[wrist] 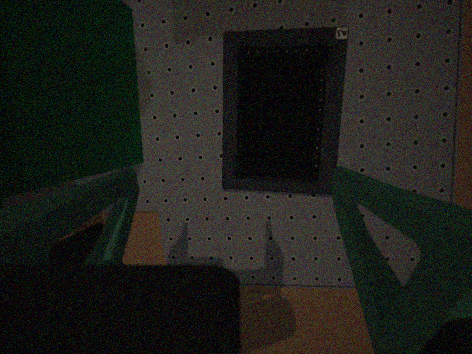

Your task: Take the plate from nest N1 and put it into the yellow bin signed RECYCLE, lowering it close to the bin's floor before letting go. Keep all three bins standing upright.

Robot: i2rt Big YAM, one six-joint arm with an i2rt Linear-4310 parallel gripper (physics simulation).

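Frame: origin at the arm's base, x ahead, y left, z up, level; millimetres.
Seen in the pictures: gripper, fingertip midpoint: [235, 178].
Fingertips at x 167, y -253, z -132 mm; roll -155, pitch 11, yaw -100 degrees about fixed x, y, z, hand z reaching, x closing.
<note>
Pixels of each thing's top centre, then the offset from my fingertips to it. "spot": a spot on its surface instead. Level surfaces: height alone.
- dark rectangular frame at a spot on its surface: [228, 110] spot: dx +46, dy +31, dz -164 mm
- small white tag at a spot on its surface: [341, 33] spot: dx +96, dy -88, dz -164 mm
- large green surface at a spot on its surface: [65, 90] spot: dx +76, dy +137, dz -67 mm
- grey perforated board at its surface level: dz -176 mm
- Orange-brown table surface at its surface level: dz -188 mm
My gripper [235, 178] is open, with its two green fingers wide apart at the left and right of the wrist view and nothing between them. A dark rectangular frame [228, 110] with a black inside lies on the perforated board, beyond and partly between the fingertips. A small white tag [341, 33] sits at its far right corner, too blurred to read surely. The inside is too dark to tell whether a plate is in it. Nest N1 cannot be made out by its sign, and the yellow RECYCLE bin does not show.
A large green surface [65, 90] stands at the upper left, close to the left finger. The grey perforated board [400, 105] bears the dark frame. Orange-brown table surface [325, 320] shows at the near edge and far right. A black block shape [115, 310] covers the lower left.
</note>
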